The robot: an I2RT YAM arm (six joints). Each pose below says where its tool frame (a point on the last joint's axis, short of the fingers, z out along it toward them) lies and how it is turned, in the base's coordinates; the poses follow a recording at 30 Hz.
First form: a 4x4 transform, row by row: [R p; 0 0 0 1], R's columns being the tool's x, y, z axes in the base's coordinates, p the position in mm. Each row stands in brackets.
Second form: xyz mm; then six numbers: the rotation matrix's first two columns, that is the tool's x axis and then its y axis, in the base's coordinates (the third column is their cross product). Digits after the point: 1 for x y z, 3 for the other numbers.
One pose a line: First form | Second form
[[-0.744, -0.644, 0.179, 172.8], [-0.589, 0.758, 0.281, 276.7], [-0.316, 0.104, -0.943, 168.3], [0, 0, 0, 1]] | 172.8, 276.7, 168.3, -0.744, -0.589, -0.316, -0.644, 0.758, 0.104
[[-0.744, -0.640, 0.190, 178.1], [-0.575, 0.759, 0.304, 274.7], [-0.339, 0.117, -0.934, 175.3], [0, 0, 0, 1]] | 178.1, 274.7, 175.3, -0.744, -0.575, -0.339, -0.640, 0.759, 0.117
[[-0.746, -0.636, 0.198, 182.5], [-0.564, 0.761, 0.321, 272.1], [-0.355, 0.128, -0.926, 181.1], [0, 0, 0, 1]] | 182.5, 272.1, 181.1, -0.746, -0.564, -0.355, -0.636, 0.761, 0.128
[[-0.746, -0.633, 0.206, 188.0], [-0.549, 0.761, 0.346, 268.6], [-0.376, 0.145, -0.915, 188.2], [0, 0, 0, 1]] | 188.0, 268.6, 188.2, -0.746, -0.549, -0.376, -0.633, 0.761, 0.145
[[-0.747, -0.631, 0.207, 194.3], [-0.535, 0.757, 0.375, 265.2], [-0.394, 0.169, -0.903, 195.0], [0, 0, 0, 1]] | 194.3, 265.2, 195.0, -0.747, -0.535, -0.394, -0.631, 0.757, 0.169
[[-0.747, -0.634, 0.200, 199.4], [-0.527, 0.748, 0.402, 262.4], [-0.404, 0.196, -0.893, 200.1], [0, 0, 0, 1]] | 199.4, 262.4, 200.1, -0.747, -0.527, -0.404, -0.634, 0.748, 0.196
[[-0.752, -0.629, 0.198, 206.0], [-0.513, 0.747, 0.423, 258.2], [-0.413, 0.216, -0.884, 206.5], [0, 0, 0, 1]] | 206.0, 258.2, 206.5, -0.752, -0.513, -0.413, -0.629, 0.747, 0.216
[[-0.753, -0.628, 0.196, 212.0], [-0.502, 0.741, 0.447, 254.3], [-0.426, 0.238, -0.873, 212.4], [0, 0, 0, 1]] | 212.0, 254.3, 212.4, -0.753, -0.502, -0.426, -0.628, 0.741, 0.238
